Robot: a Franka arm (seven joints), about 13 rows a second.
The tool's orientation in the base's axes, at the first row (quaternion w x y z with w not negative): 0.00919 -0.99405 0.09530 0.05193
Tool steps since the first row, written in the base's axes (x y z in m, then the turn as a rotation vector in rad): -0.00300 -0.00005 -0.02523 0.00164 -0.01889 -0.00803; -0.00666 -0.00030 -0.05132 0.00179 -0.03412 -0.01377; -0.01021 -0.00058 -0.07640 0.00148 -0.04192 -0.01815; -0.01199 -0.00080 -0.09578 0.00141 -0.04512 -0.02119; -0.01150 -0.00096 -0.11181 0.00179 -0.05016 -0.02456; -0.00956 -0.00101 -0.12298 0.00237 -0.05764 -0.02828
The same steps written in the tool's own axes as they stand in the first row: -0.00027 0.00083 0.02539 0.00601 0.01830 0.00729; -0.00106 0.00199 0.05170 0.00963 0.03327 0.01255; -0.00184 0.00315 0.07699 0.01125 0.04102 0.01672; -0.00150 0.00387 0.09644 0.01211 0.04420 0.01966; 0.00069 0.00407 0.11233 0.01378 0.04911 0.02283; 0.00377 0.00384 0.12324 0.01615 0.05637 0.02626
